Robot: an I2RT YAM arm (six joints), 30 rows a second.
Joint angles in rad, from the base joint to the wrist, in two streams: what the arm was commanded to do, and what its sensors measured. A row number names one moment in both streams.
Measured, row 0:
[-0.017 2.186 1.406 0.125 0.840 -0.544]
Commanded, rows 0 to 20:
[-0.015 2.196 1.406 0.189 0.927 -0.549]
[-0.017 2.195 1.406 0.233 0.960 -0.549]
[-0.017 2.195 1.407 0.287 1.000 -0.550]
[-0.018 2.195 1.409 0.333 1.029 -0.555]
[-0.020 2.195 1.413 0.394 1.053 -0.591]
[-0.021 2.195 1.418 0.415 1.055 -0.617]
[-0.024 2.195 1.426 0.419 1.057 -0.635]
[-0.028 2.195 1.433 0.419 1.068 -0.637]
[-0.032 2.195 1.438 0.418 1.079 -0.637]
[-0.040 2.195 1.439 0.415 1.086 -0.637]
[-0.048 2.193 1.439 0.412 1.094 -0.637]
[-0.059 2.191 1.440 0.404 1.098 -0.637]
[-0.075 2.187 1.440 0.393 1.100 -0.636]
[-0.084 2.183 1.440 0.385 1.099 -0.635]
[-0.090 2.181 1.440 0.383 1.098 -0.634]
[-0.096 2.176 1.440 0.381 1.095 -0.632]
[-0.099 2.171 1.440 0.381 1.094 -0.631]
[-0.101 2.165 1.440 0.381 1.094 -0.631]
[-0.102 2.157 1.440 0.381 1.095 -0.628]
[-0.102 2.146 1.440 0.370 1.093 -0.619]
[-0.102 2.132 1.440 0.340 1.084 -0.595]
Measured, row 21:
[-0.105 2.186 1.419 0.377 1.067 -0.626]
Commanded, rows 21 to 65:
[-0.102 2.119 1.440 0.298 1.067 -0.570]
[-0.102 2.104 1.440 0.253 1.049 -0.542]
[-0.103 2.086 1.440 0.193 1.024 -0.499]
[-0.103 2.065 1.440 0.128 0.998 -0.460]
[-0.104 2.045 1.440 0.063 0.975 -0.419]
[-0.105 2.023 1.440 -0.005 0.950 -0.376]
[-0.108 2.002 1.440 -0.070 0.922 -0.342]
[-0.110 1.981 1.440 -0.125 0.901 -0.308]
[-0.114 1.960 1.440 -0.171 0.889 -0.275]
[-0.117 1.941 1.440 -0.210 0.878 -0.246]
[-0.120 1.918 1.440 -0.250 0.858 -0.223]
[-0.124 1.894 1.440 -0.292 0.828 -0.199]
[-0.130 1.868 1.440 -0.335 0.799 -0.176]
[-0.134 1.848 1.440 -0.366 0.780 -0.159]
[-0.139 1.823 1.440 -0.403 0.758 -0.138]
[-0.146 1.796 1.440 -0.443 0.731 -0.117]
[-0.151 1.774 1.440 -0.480 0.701 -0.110]
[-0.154 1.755 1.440 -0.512 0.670 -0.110]
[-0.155 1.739 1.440 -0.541 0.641 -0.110]
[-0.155 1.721 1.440 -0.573 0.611 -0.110]
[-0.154 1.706 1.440 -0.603 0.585 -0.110]
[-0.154 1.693 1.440 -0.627 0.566 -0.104]
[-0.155 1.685 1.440 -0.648 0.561 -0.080]
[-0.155 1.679 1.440 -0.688 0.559 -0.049]
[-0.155 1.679 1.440 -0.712 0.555 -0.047]
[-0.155 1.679 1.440 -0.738 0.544 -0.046]
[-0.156 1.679 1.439 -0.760 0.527 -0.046]
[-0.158 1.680 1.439 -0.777 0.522 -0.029]
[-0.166 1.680 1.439 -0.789 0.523 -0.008]
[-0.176 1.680 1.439 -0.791 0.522 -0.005]
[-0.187 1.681 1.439 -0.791 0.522 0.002]
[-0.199 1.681 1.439 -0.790 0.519 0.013]
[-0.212 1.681 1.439 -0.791 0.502 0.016]
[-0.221 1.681 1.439 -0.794 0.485 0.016]
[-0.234 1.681 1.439 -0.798 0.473 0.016]
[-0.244 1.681 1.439 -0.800 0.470 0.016]
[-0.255 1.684 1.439 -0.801 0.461 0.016]
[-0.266 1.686 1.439 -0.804 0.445 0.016]
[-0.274 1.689 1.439 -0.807 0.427 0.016]
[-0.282 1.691 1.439 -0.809 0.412 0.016]
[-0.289 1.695 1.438 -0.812 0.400 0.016]
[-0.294 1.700 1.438 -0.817 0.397 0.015]
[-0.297 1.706 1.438 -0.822 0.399 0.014]
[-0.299 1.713 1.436 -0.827 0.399 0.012]
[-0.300 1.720 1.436 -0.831 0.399 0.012]
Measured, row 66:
[-0.295 1.694 1.433 -0.820 0.434 -0.003]
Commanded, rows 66 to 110:
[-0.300 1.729 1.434 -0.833 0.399 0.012]
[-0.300 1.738 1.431 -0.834 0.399 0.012]
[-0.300 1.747 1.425 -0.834 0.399 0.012]
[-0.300 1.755 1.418 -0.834 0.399 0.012]
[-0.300 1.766 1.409 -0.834 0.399 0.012]
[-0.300 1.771 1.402 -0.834 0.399 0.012]
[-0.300 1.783 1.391 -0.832 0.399 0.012]
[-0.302 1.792 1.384 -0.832 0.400 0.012]
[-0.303 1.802 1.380 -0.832 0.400 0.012]
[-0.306 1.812 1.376 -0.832 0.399 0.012]
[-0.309 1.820 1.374 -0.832 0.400 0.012]
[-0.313 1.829 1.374 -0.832 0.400 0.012]
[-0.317 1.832 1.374 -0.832 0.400 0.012]
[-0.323 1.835 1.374 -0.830 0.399 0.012]
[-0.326 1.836 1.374 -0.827 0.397 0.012]
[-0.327 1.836 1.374 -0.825 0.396 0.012]
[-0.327 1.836 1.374 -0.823 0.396 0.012]
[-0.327 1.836 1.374 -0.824 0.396 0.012]
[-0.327 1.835 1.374 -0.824 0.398 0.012]
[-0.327 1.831 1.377 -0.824 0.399 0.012]
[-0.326 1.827 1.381 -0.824 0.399 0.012]
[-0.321 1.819 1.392 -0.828 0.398 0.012]
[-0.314 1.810 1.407 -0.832 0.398 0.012]
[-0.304 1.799 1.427 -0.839 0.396 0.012]
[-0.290 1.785 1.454 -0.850 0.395 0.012]
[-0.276 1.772 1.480 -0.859 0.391 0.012]
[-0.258 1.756 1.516 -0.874 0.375 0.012]
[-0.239 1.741 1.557 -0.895 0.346 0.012]
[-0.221 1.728 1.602 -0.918 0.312 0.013]
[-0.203 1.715 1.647 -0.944 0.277 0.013]
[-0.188 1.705 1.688 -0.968 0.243 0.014]
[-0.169 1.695 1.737 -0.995 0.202 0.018]
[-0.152 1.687 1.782 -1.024 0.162 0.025]
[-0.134 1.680 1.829 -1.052 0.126 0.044]
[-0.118 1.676 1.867 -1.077 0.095 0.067]
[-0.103 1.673 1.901 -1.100 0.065 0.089]
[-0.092 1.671 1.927 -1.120 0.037 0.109]
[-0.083 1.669 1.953 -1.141 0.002 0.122]
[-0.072 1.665 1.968 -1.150 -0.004 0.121]
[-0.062 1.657 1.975 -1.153 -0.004 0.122]
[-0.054 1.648 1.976 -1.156 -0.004 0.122]
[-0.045 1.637 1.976 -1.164 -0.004 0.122]
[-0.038 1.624 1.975 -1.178 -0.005 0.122]
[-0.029 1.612 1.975 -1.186 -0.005 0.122]
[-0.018 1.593 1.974 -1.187 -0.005 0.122]
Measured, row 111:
[-0.044 1.629 1.972 -1.176 0.038 0.094]
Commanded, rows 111 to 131:
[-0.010 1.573 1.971 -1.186 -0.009 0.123]
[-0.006 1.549 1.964 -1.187 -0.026 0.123]
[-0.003 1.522 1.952 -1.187 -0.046 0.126]
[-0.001 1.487 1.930 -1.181 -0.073 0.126]
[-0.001 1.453 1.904 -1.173 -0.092 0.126]
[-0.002 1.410 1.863 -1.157 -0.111 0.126]
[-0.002 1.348 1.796 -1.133 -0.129 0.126]
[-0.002 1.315 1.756 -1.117 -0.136 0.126]
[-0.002 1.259 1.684 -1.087 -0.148 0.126]
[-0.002 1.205 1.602 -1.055 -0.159 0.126]
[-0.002 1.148 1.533 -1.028 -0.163 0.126]
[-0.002 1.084 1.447 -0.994 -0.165 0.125]
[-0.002 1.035 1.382 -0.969 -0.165 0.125]
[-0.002 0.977 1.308 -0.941 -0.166 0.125]
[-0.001 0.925 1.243 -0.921 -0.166 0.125]
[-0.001 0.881 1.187 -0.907 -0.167 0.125]
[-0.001 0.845 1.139 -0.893 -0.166 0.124]
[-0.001 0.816 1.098 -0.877 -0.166 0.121]
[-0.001 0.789 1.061 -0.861 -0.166 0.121]
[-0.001 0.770 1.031 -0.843 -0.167 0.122]
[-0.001 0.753 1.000 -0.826 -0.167 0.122]
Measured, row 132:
[-0.004 0.795 1.083 -0.862 -0.150 0.116]
